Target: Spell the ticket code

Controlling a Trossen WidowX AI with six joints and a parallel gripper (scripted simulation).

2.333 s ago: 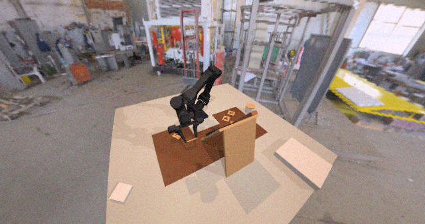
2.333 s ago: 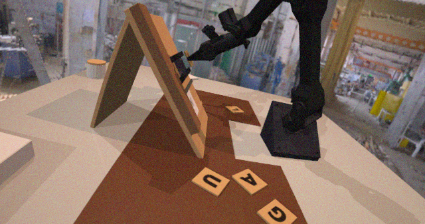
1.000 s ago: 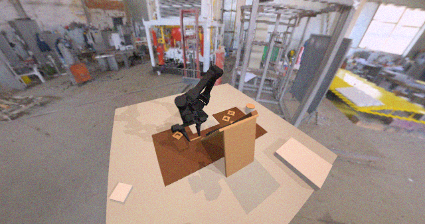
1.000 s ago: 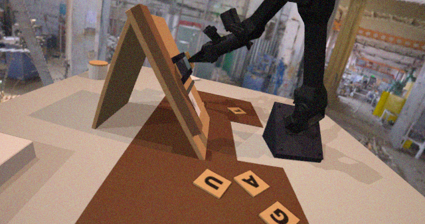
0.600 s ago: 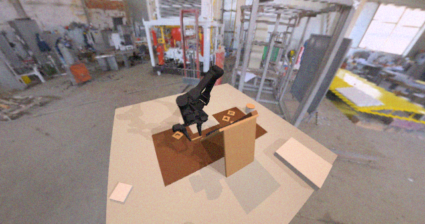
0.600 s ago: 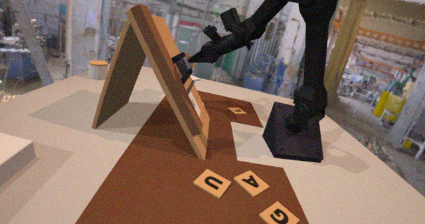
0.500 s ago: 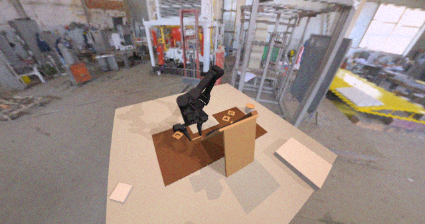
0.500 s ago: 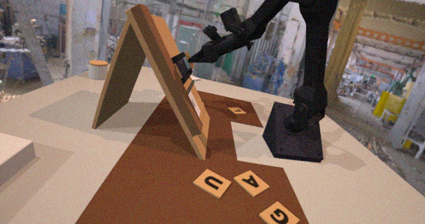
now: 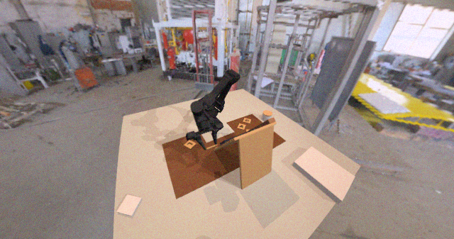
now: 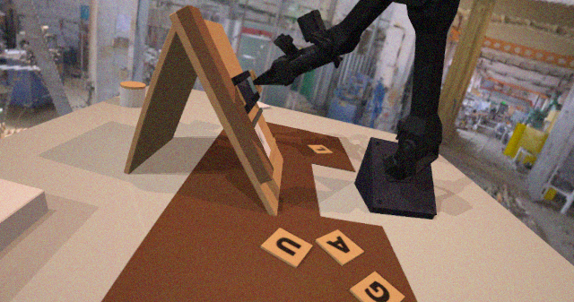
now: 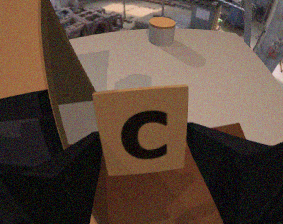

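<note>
The white ticket is 2 cm behind my gripper tip, 19 cm to the left of it and 8 cm below it. Round my gripper tip: brown mat (13 cm behind, 18 cm to the left, 17 cm below); letter tile (7 cm behind, 39 cm to the left, 16 cm below); white pad (5 cm behind, 42 cm to the right, 16 cm below).
</note>
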